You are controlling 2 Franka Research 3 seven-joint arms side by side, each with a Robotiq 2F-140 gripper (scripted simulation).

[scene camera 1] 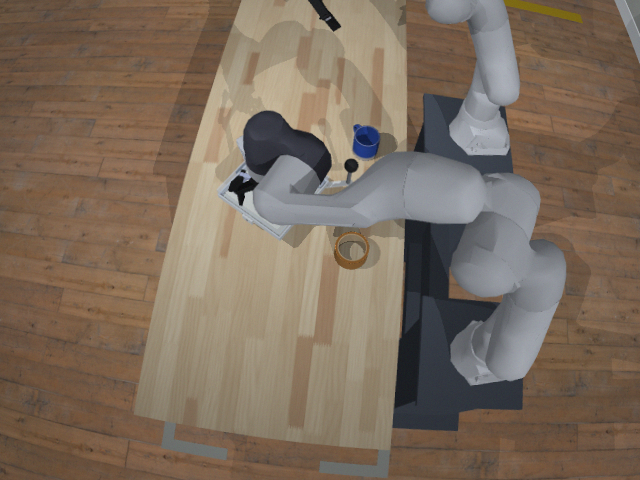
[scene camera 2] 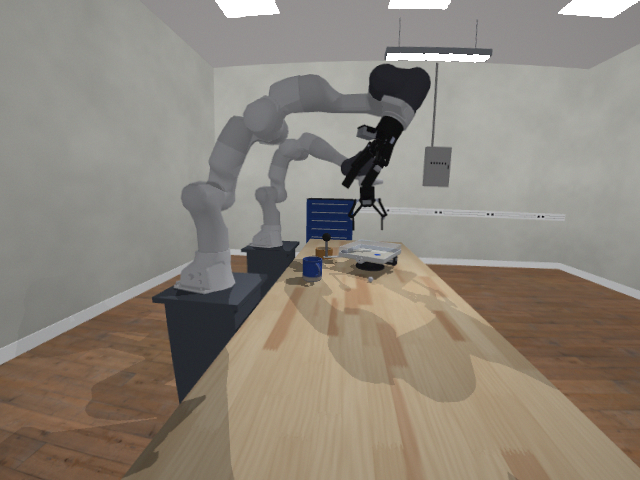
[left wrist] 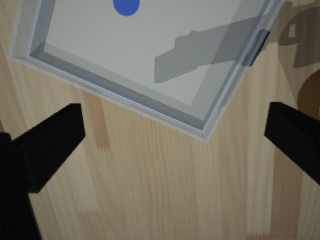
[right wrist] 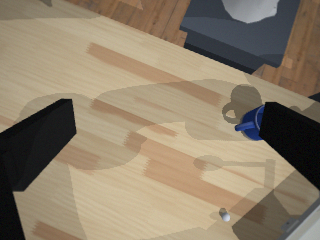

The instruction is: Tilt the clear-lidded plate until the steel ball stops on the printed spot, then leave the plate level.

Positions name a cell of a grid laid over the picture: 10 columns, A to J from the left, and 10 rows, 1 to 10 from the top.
Scene:
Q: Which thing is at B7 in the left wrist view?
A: My left gripper.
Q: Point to a clear-lidded plate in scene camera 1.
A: At D5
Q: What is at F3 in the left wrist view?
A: A clear-lidded plate.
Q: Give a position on an orange-brown ring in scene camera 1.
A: At F5

